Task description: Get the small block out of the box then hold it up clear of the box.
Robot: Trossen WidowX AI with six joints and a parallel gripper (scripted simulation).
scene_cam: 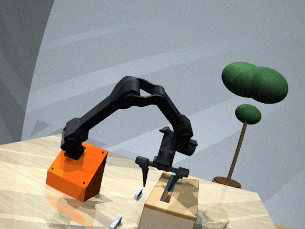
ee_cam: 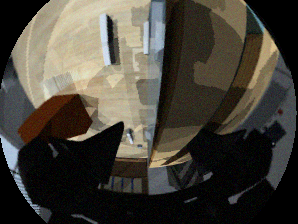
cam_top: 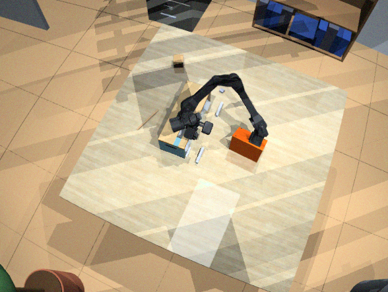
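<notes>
Now: the box 3 cm below my gripper tip, 3 cm ahead of it and 2 cm to the right of it. Round my gripper tip: thin stick: 27 cm ahead, 9 cm below, 5 cm to the left.
</notes>
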